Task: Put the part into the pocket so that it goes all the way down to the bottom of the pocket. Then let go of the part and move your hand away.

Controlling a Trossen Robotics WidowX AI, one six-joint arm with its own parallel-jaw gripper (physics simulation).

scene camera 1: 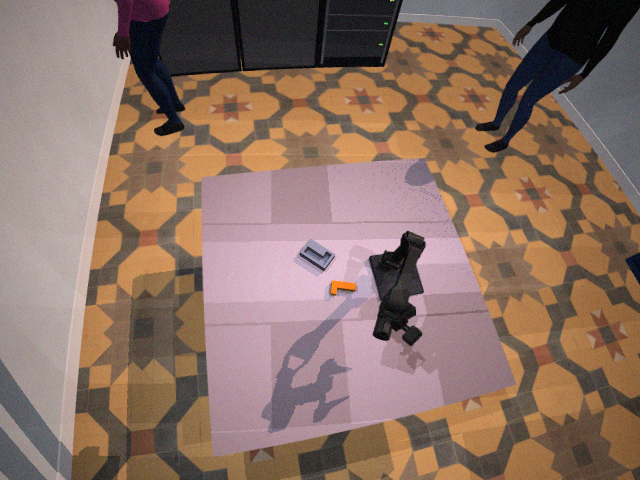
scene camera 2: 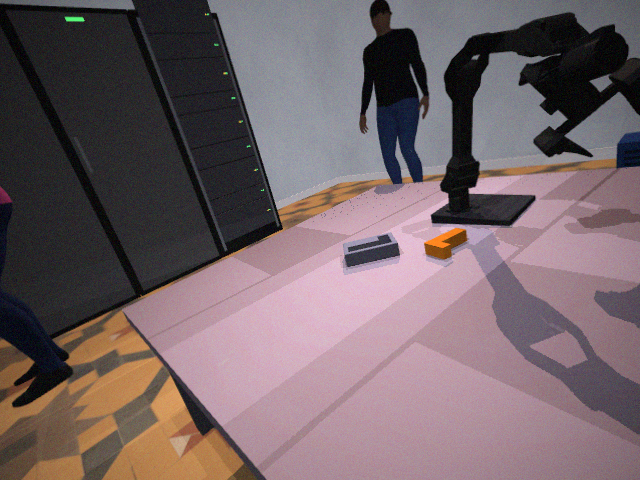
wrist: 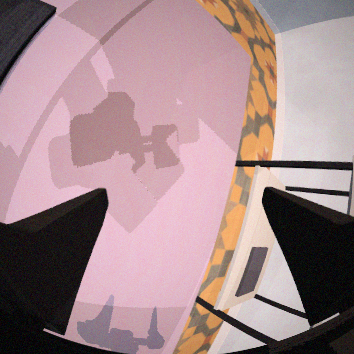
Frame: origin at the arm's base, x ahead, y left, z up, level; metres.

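Seen in the pictures: gripper, fingertip midpoint: (scene camera 2: 616, 137) (wrist: 186, 195); arm's base, link origin: (scene camera 1: 386, 264) (scene camera 2: 459, 208).
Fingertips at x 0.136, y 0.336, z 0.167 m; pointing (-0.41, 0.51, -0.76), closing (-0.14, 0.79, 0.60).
Observation:
Pixels of each thing's top centre, then the offset from my fingertips to it. Level surfaces: height alone.
- orange L-shaped part, top centre: (scene camera 2: 449, 237) (scene camera 1: 343, 288) dx +0.105, dy -0.297, dz -0.161 m
- grey block, top centre: (scene camera 2: 368, 242) (scene camera 1: 317, 253) dx +0.156, dy -0.495, dz -0.154 m
- pink table, surface height: dz -0.191 m
The orange L-shaped part (scene camera 1: 345, 286) (scene camera 2: 447, 240) lies flat on the table, apart from the grey block and near the arm's base. The grey block (scene camera 1: 313, 244) (scene camera 2: 372, 254) stands on the table, with its L-shaped pocket facing up and showing empty. My gripper (wrist: 186, 195) is wide open, with nothing between its fingers. It hangs high above the table, to the lower right of the part in scene camera 1. The part and the block do not show in the wrist view.
The pink table (scene camera 1: 248, 361) (scene camera 2: 310, 387) (wrist: 150, 260) carries the arm's dark base plate (scene camera 1: 382, 273) (scene camera 2: 504, 206) and shadows of the arm. Two people stand on the tiled floor beyond the table, near dark cabinets (scene camera 1: 279, 36) (scene camera 2: 93, 129).

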